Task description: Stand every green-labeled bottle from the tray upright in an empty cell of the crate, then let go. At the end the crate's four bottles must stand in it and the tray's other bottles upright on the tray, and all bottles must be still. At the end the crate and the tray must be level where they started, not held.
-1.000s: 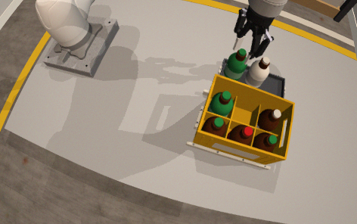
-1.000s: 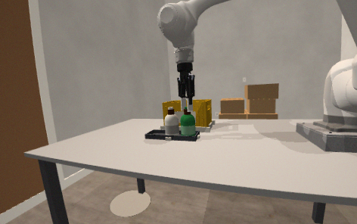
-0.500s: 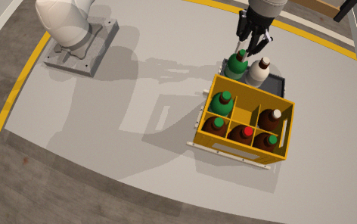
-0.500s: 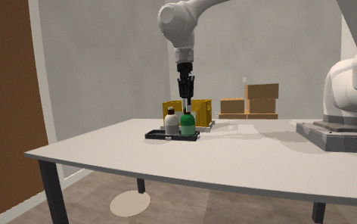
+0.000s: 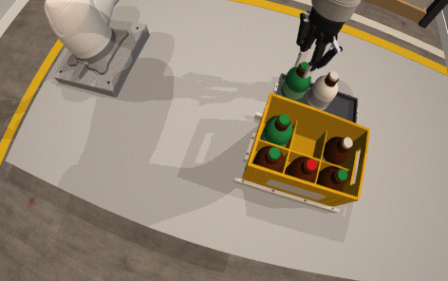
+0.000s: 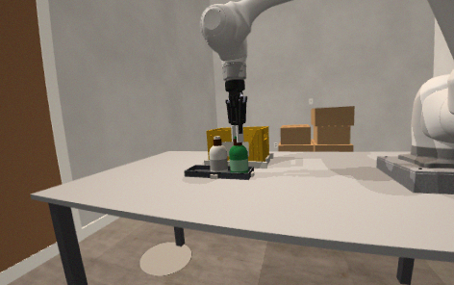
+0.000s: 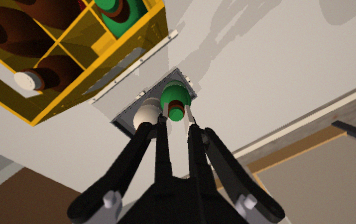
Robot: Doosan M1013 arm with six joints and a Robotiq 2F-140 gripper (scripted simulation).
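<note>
Right now the white-labeled bottle is 90 mm ahead of my hand and 90 mm below it. The rest, counted from my hand: brown bottle (150 mm ahead, 180 mm to the right, 80 mm below); yellow crate (70 mm ahead, 220 mm to the right, 90 mm below); dark tray (90 mm ahead, 160 mm below).
</note>
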